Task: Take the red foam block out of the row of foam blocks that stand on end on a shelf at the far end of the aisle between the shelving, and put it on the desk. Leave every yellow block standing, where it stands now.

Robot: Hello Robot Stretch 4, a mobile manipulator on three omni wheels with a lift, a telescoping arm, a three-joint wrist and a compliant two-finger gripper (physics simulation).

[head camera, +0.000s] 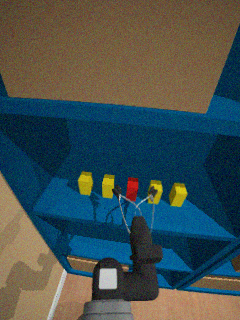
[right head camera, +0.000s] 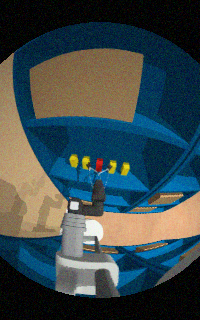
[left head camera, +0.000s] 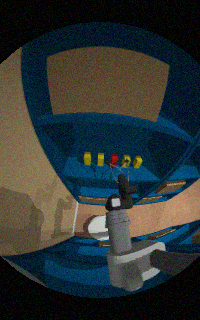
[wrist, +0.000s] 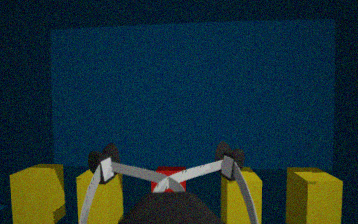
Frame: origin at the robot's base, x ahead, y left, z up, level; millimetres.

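Where they show: gripper, between the fingertips: (head camera: 134, 186) (right head camera: 98, 162) (left head camera: 116, 158) (wrist: 167, 155); robot's base, origin of its link: (right head camera: 89, 230) (left head camera: 101, 226).
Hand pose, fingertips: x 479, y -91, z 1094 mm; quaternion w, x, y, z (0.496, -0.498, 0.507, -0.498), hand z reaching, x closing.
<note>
Things, the pixels of their top centre, and the offset from my fingertips. "spot": a spot on its surface instead. Level surfaces: height alone.
- red foam block, centre of its top: (wrist: 169, 172) (head camera: 132, 182) (right head camera: 99, 160) (left head camera: 114, 156) 58 mm ahead, 4 mm right, 41 mm down
- blue shelf, height of its surface: 131 mm down
- large brown panel, a spot on its surface: (head camera: 110, 50) spot: 58 mm back, 95 mm left, 424 mm up
The red foam block (head camera: 132, 186) (left head camera: 114, 159) (right head camera: 99, 163) (wrist: 171, 170) stands on end in the middle of the row on the blue shelf (head camera: 200, 220). Two yellow blocks (head camera: 85, 183) (head camera: 108, 185) stand to its left and two yellow blocks (head camera: 156, 196) (head camera: 178, 195) to its right, all upright and apart. My gripper (head camera: 135, 192) (left head camera: 118, 162) (right head camera: 99, 166) (wrist: 167, 155) is partly open and empty. It appears in front of the row, near block-top height, its tips overlapping the inner yellow blocks in view; contact cannot be told. In the wrist view the fingers partly hide the red block.
A blue shelf edge (head camera: 100, 111) and a large brown panel (head camera: 110, 50) are above the blocks. Blue side panels close the bay left and right. A tan wall (left head camera: 25, 175) rises at the left. Lower shelves hold brown boxes (left head camera: 170, 187). The desk does not show.
</note>
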